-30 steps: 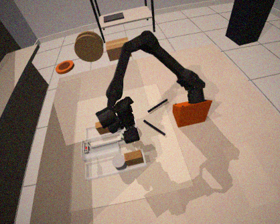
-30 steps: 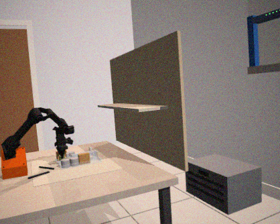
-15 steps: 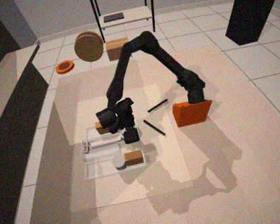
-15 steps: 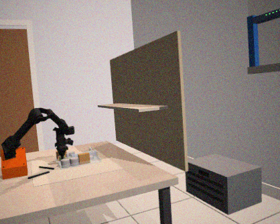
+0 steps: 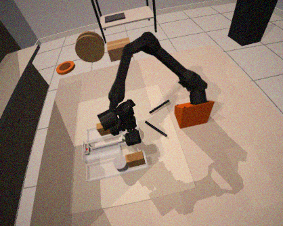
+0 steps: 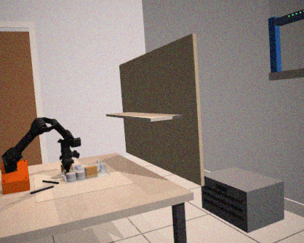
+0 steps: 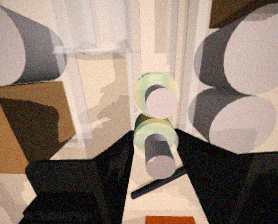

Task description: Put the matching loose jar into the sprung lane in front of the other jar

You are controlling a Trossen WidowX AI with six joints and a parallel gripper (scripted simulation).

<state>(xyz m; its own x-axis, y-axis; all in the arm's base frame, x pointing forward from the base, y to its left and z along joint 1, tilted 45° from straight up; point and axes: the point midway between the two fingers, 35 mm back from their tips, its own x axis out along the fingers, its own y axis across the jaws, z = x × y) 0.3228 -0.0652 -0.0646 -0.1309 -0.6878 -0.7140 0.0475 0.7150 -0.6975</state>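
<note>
Right now my gripper tip is 14 cm short of the clear rack, 1 cm to the right of it and 2 cm above it. The rest, counted from my gripper tip: red mark: 23 cm ahead, 2 cm to the left, 3 cm above; then pale plate: 15 cm ahead, 2 cm to the left, 1 cm above.
</note>
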